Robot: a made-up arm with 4 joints.
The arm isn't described. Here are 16 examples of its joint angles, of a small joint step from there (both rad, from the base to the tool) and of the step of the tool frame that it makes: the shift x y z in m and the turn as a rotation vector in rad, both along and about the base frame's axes.
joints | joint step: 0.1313 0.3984 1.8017 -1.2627 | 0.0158 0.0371 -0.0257 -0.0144
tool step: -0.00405 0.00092 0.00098 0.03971 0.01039 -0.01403
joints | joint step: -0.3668 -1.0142 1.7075 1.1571 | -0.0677 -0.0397 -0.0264 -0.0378
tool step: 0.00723 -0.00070 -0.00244 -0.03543 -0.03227 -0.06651
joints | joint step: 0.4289 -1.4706 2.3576 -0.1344 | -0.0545 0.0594 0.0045 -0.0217
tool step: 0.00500 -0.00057 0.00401 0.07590 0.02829 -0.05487
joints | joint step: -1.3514 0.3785 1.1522 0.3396 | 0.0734 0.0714 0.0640 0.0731
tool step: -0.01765 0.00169 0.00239 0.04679 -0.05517 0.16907
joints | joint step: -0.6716 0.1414 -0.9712 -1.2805 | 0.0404 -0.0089 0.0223 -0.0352
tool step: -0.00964 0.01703 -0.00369 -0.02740 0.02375 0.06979
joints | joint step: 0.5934 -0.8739 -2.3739 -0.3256 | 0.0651 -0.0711 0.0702 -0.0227
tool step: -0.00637 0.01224 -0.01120 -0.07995 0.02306 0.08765
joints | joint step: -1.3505 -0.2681 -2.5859 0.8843 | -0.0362 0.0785 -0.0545 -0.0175
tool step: -0.00515 -0.00063 0.00525 0.01745 -0.06432 -0.09334
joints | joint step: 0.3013 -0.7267 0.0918 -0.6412 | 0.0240 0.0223 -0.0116 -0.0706
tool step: -0.00861 0.00027 0.00018 -0.01207 -0.04855 0.05669
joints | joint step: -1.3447 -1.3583 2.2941 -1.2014 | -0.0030 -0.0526 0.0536 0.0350
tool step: 0.00503 -0.00996 0.00406 0.04617 0.08177 0.00761
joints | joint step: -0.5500 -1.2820 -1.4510 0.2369 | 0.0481 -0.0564 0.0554 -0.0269
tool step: -0.00400 0.00376 -0.00985 -0.02314 0.08220 0.04743
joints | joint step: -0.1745 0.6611 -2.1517 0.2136 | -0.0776 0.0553 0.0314 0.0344
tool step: 0.00356 -0.01456 0.00617 0.06098 -0.05954 -0.07548
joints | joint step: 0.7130 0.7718 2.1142 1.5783 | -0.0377 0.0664 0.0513 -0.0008
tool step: 0.00693 0.00011 0.00124 0.08576 0.02533 -0.00411
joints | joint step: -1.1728 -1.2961 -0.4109 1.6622 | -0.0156 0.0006 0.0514 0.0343
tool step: -0.00296 0.00250 -0.00244 0.05883 -0.02624 -0.01650
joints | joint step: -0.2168 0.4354 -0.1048 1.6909 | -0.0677 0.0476 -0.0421 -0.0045
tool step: 0.01658 -0.01072 0.00830 0.03456 0.00687 -0.10430
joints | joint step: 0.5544 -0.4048 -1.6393 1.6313 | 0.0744 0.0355 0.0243 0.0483
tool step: -0.01334 0.00501 -0.00141 0.07659 0.01896 0.10417
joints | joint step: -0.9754 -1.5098 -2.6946 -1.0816 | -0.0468 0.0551 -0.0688 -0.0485
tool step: -0.01492 0.00260 0.00756 -0.03146 -0.08093 -0.09835
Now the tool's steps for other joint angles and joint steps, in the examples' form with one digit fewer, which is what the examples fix.
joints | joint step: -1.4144 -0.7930 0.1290 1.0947 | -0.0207 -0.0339 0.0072 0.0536
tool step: -0.0084 -0.0051 -0.0063 0.0299 0.0036 -0.0503
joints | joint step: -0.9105 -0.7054 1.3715 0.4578 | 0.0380 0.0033 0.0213 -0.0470
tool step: -0.0086 0.0035 0.0046 0.0024 -0.0409 0.0702
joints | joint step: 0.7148 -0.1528 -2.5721 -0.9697 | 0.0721 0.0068 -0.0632 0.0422
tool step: -0.0108 -0.0022 0.0064 0.0176 -0.0495 0.0244
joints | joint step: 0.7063 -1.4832 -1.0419 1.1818 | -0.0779 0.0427 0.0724 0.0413
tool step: 0.0002 -0.0037 -0.0045 0.0444 0.1103 -0.0618
